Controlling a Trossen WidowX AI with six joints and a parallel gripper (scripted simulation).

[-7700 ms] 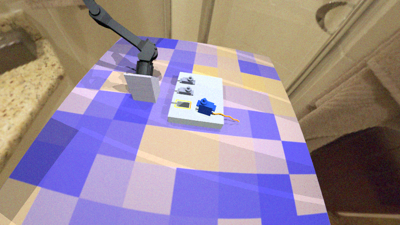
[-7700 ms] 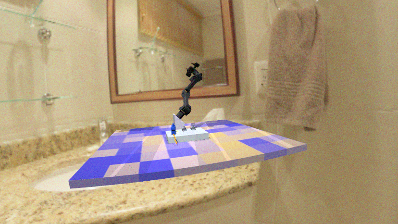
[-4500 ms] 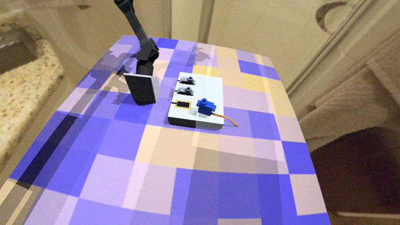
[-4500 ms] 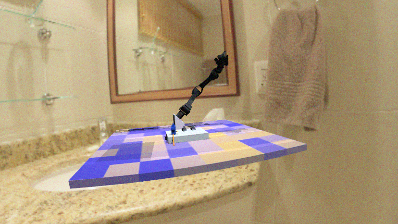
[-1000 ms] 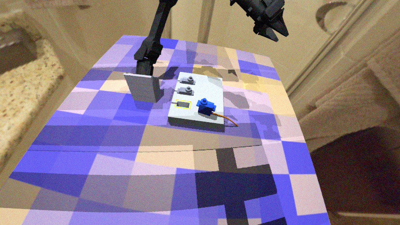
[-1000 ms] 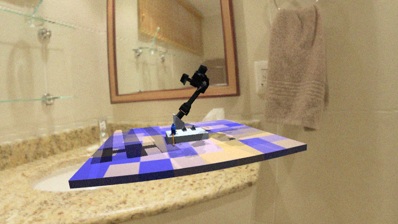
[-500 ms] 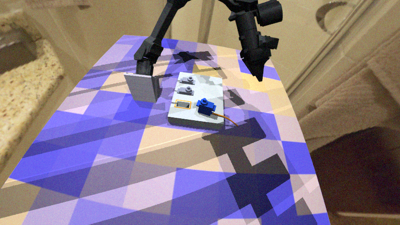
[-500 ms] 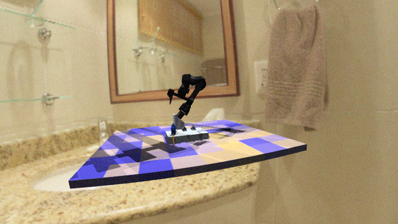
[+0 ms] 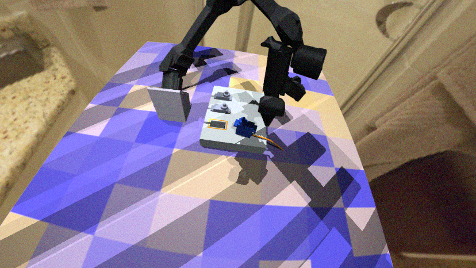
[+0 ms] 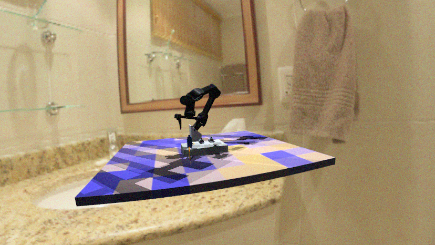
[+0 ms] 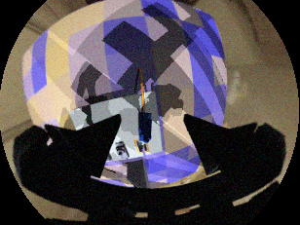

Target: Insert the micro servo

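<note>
Now: gripper tip 60 mm past the white deck, 110 mm to the right of it and 140 mm above it.
</note>
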